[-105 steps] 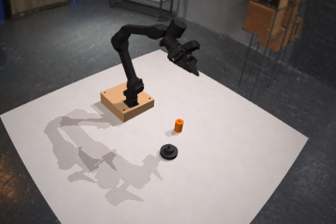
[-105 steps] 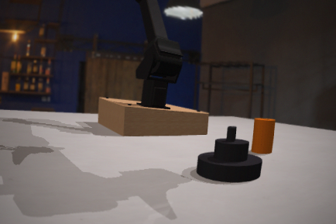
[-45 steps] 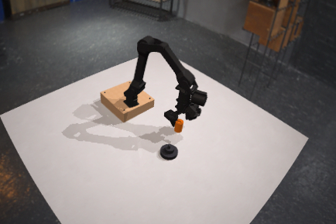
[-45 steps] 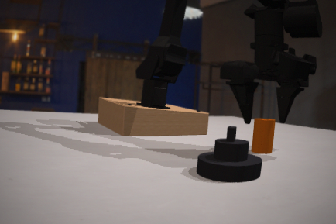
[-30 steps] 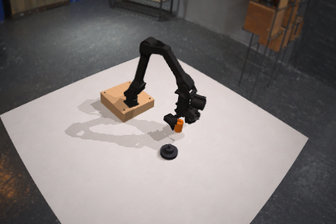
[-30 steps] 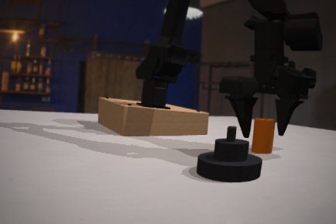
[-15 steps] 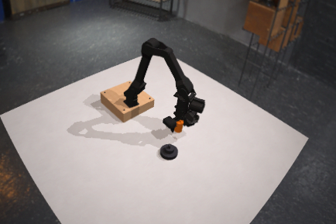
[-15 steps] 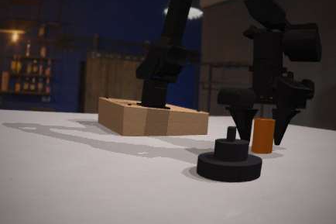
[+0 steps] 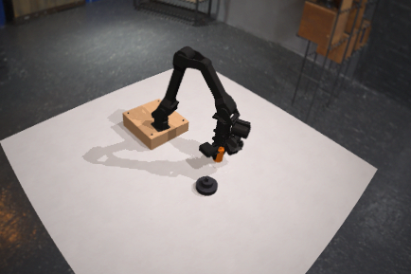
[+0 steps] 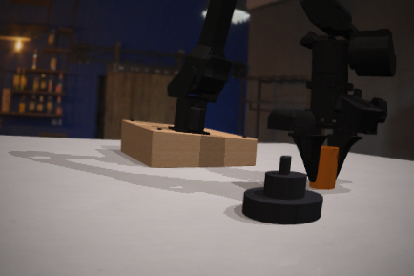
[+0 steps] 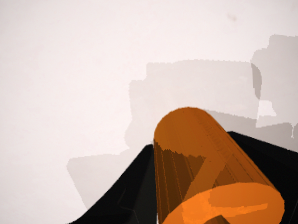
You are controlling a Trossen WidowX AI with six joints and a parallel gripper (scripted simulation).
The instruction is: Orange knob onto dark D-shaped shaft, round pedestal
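Right now the dark round pedestal is 140 mm to the right of my gripper tip, 100 mm ahead of it and 20 mm above it. From my gripper tip the other things lie so: orange knob: 20 mm above.
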